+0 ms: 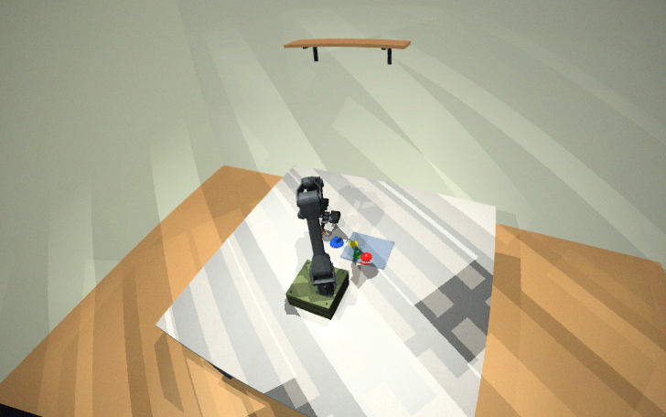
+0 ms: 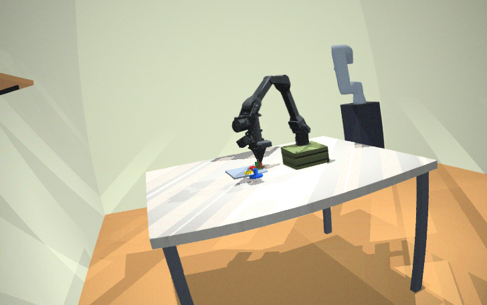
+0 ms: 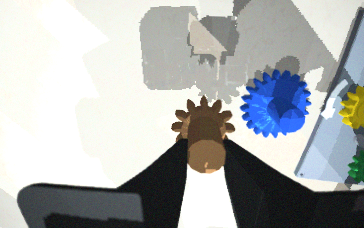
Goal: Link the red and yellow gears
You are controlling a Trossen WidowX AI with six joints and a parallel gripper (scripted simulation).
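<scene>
Now: the green gear 50 mm behind my gripper tip, 190 mm to the right of it and 60 mm below it. From my gripper tip the other things lie so: brown gear 10 mm below; yellow gear 10 mm ahead, 150 mm to the right, 70 mm below; blue gear 70 mm to the right, 70 mm below.
</scene>
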